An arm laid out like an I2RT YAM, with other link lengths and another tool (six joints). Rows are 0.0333 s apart.
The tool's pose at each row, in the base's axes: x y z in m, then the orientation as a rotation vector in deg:
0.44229 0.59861 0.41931 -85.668 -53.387 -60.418
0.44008 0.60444 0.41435 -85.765 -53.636 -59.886
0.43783 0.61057 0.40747 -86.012 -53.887 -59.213
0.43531 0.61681 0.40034 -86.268 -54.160 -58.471
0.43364 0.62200 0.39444 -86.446 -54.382 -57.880
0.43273 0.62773 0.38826 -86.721 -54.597 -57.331
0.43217 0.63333 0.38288 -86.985 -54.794 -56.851
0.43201 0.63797 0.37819 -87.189 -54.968 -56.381
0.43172 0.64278 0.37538 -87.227 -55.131 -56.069
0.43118 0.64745 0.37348 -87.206 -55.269 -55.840
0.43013 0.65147 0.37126 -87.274 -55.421 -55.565
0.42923 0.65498 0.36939 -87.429 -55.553 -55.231
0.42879 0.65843 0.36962 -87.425 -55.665 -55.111
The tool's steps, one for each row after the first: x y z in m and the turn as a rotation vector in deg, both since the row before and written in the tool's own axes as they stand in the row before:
-0.00523 -0.00151 0.00581 0.258 -0.397 0.157
-0.00702 -0.00097 0.00631 0.222 -0.536 0.254
-0.00728 -0.00111 0.00647 0.254 -0.582 0.279
-0.00584 -0.00048 0.00550 0.221 -0.453 0.215
-0.00577 0.00029 0.00620 0.124 -0.487 0.207
-0.00486 0.00041 0.00607 0.091 -0.444 0.177
-0.00410 0.00072 0.00512 0.125 -0.395 0.178
-0.00234 -0.00002 0.00507 0.162 -0.237 0.074
-0.00156 -0.00052 0.00480 0.158 -0.158 0.035
-0.00208 -0.00079 0.00415 0.118 -0.232 0.064
-0.00173 -0.00069 0.00363 0.081 -0.292 0.122
0.00039 -0.00095 0.00333 0.082 -0.109 -0.007

